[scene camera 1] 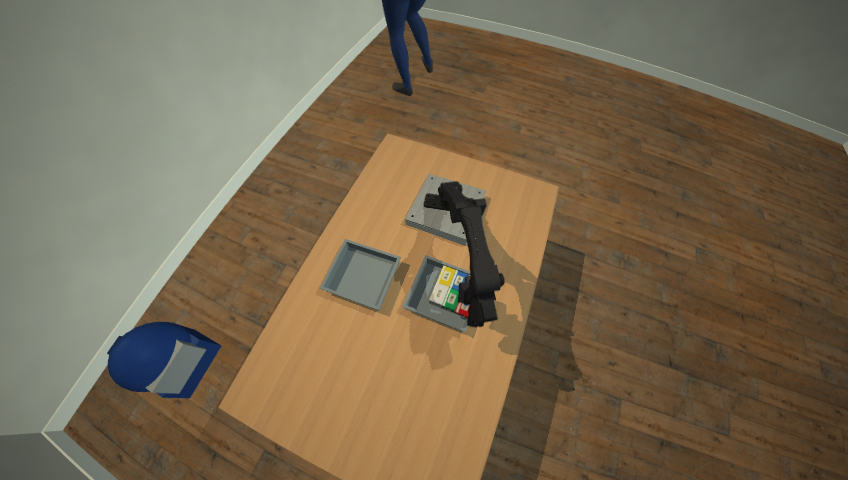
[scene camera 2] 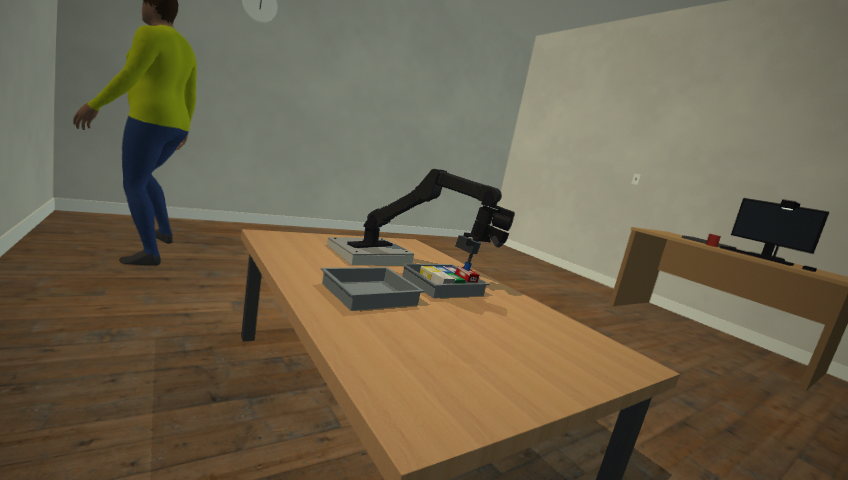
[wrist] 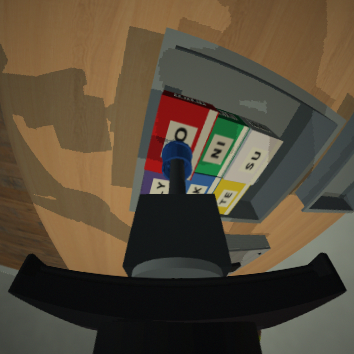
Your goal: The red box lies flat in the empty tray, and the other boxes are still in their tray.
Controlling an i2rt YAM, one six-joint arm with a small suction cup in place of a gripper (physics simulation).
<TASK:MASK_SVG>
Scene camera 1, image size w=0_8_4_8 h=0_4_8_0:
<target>grey tray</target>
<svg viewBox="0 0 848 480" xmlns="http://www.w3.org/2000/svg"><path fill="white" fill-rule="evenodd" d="M345 239L320 289L379 311L401 257Z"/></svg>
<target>grey tray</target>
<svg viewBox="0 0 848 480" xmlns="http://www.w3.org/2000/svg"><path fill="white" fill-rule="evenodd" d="M425 255L402 307L466 333L468 328L467 318L429 303L429 299L443 265L469 275L470 271Z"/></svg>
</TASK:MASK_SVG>
